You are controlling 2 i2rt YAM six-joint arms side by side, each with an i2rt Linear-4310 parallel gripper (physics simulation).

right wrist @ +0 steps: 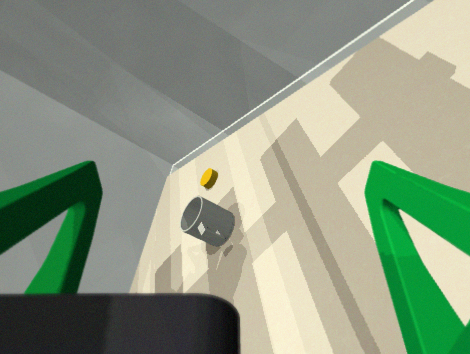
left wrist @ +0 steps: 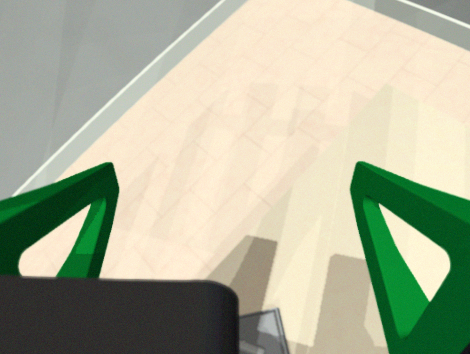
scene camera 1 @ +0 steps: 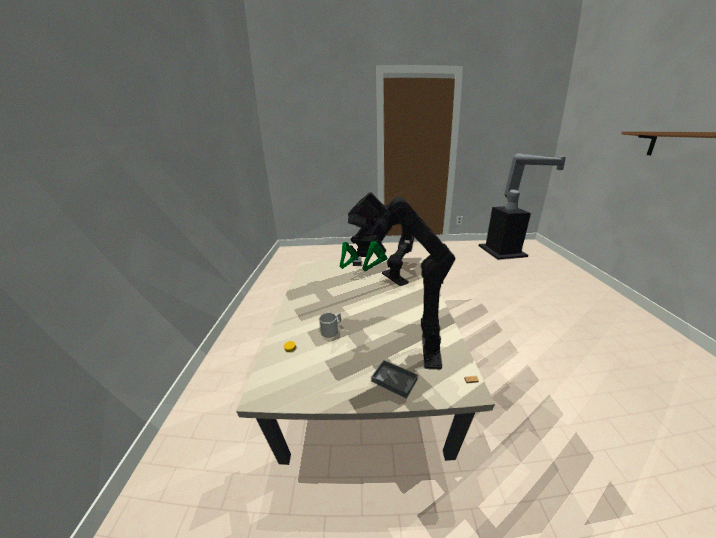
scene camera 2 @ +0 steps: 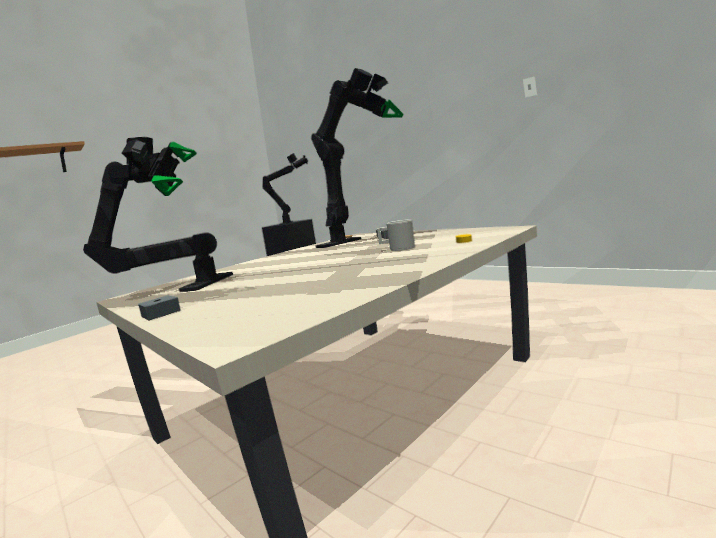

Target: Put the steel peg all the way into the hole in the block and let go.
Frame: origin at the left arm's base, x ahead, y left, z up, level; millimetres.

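Seen in the pictures: left gripper, fingertip midpoint: [left wrist: 234, 175] [scene camera 1: 351, 268] [scene camera 2: 400, 115]; right gripper, fingertip midpoint: [right wrist: 233, 176] [scene camera 2: 188, 165]; left arm's base at its link origin: [scene camera 1: 431, 350] [scene camera 2: 338, 243]; right arm's base at its link origin: [scene camera 1: 394, 277] [scene camera 2: 207, 282].
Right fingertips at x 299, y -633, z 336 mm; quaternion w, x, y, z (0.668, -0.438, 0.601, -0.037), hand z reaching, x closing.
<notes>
Offsets run from my right fingertips to a thing's middle.
The dark grey block {dx +148, dy -166, dz -320 mm} [scene camera 1: 357, 262] [scene camera 2: 159, 307] sits near the table's left end in scene camera 2, a small dark hole in its top; in scene camera 1 it shows partly behind my left gripper [scene camera 1: 353, 267] [scene camera 2: 401, 116] [left wrist: 235, 176]. That gripper is open and empty, high above the table. My right gripper [scene camera 2: 188, 168] [right wrist: 233, 176] is open and empty, raised above the table's left part in scene camera 2. A black tray {dx -149, dy +804, dz -322 mm} [scene camera 1: 388, 389] [left wrist: 283, 331] holds faint grey shapes; I cannot tell whether one is the steel peg. No peg shows clearly elsewhere.
A grey mug {dx +154, dy +553, dz -289 mm} [scene camera 1: 328, 326] [scene camera 2: 401, 236] [right wrist: 212, 223] stands on the table [scene camera 1: 364, 414] [scene camera 2: 324, 321] near a yellow disc {dx +307, dy +693, dz -327 mm} [scene camera 1: 289, 345] [scene camera 2: 463, 238] [right wrist: 209, 178]. A small orange piece {dx -439, dy +778, dz -332 mm} [scene camera 1: 471, 379] lies near the table's right edge in scene camera 1.
</notes>
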